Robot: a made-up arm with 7 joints. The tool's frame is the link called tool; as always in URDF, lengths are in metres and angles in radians.
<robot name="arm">
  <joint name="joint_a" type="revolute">
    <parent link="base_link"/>
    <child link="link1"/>
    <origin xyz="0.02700 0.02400 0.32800" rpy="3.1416 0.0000 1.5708"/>
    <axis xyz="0 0 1"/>
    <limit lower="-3.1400" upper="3.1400" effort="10" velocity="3.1"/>
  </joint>
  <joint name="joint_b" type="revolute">
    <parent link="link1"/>
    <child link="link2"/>
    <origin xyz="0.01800 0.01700 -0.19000" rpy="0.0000 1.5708 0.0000"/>
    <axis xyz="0 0 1"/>
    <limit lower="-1.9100" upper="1.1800" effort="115" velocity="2.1"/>
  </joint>
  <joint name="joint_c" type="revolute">
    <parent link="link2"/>
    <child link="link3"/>
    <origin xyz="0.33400 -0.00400 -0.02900" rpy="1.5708 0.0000 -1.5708"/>
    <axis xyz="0 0 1"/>
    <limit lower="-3.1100" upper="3.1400" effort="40" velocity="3"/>
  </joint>
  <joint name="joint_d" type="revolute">
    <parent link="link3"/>
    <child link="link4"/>
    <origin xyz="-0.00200 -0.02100 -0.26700" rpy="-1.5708 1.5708 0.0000"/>
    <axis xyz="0 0 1"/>
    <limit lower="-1.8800" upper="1.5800" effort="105" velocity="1"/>
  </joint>
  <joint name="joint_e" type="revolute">
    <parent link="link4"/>
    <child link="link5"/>
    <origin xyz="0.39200 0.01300 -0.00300" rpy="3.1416 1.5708 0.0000"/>
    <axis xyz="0 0 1"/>
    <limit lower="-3.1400" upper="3.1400" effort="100" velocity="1.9"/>
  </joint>
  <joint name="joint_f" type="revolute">
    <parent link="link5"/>
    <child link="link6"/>
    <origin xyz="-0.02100 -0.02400 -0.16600" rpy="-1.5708 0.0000 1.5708"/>
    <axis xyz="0 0 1"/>
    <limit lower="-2.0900" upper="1.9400" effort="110" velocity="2.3"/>
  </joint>
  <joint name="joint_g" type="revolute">
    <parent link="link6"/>
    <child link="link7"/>
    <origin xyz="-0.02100 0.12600 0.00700" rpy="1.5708 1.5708 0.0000"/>
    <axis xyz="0 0 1"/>
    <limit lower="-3.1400" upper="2.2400" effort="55" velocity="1.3"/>
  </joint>
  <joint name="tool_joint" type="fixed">
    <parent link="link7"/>
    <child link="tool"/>
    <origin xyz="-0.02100 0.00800 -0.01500" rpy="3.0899 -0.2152 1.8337"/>
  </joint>
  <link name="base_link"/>
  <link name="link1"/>
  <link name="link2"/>
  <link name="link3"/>
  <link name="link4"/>
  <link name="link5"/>
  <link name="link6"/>
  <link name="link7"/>
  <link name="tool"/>
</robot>
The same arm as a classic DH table. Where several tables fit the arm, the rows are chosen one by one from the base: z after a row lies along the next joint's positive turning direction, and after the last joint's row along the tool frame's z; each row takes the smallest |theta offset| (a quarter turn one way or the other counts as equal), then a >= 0, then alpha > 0; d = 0 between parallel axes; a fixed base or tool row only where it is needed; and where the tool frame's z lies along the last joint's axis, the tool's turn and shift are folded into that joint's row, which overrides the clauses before.
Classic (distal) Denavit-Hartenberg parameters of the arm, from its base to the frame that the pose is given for. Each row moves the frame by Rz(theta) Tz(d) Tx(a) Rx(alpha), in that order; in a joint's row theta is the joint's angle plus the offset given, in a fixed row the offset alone. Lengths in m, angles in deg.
base (fixed): theta0 41.63  d 0  a 0.0361  alpha 180
joint_a: theta0 41.63  d -0.518  a 0.017  alpha 90
joint_b: theta0 0  d -0.011  a -0.004  alpha -90
joint_c: theta0 0  d -0.601  a 0.002  alpha 90
joint_d: theta0 0  d -0.024  a 0.013  alpha -90
joint_e: theta0 0  d -0.558  a 0.024  alpha 90
joint_f: theta0 0  d 0.028  a 0.021  alpha -90
joint_g: theta0 -88.56  d -0.1031  a 0.0208  alpha 167.32
tool (fixed): theta0 76.7  d 0.0389  a 0  alpha 0
Joint limits (deg, base to tool): -179.91..179.91 -109.43..67.61 -178.19..179.91 -107.72..90.53 -179.91..179.91 -119.75..111.15 -179.91..128.34

